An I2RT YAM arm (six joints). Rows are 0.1 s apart.
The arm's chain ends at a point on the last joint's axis. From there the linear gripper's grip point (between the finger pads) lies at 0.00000 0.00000 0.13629 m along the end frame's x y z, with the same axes.
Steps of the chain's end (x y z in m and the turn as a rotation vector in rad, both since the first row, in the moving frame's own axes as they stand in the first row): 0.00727 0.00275 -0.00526 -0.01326 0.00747 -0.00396; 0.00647 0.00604 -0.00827 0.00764 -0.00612 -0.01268; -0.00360 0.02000 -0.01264 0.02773 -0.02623 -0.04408; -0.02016 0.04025 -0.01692 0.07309 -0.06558 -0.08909; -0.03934 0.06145 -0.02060 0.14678 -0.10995 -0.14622
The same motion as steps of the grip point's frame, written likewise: 0.00829 0.00456 -0.00528 -0.01326 0.00747 -0.00396; 0.00563 0.00500 -0.00828 0.00764 -0.00612 -0.01268; -0.00726 0.01630 -0.01274 0.02773 -0.02623 -0.04408; -0.02951 0.03072 -0.01758 0.07309 -0.06558 -0.08909; -0.05564 0.04272 -0.02288 0.14678 -0.10995 -0.14622
